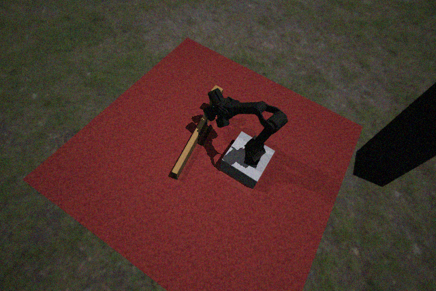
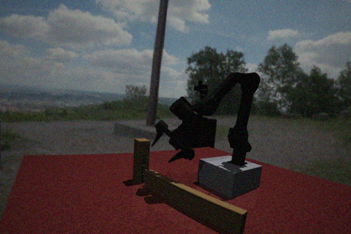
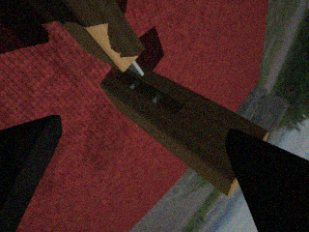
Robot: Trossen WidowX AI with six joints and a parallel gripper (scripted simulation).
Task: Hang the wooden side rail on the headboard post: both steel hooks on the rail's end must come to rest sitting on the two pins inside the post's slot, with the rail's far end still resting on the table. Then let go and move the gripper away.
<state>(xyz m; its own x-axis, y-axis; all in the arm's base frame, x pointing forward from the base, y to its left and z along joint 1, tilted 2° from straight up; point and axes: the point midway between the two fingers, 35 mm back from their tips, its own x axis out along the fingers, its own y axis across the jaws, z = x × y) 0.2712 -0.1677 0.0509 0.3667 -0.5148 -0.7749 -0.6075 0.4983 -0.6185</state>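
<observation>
Right now the wooden headboard post is 30 mm ahead of my gripper tip, 80 mm to the right of it and 50 mm below it.
</observation>
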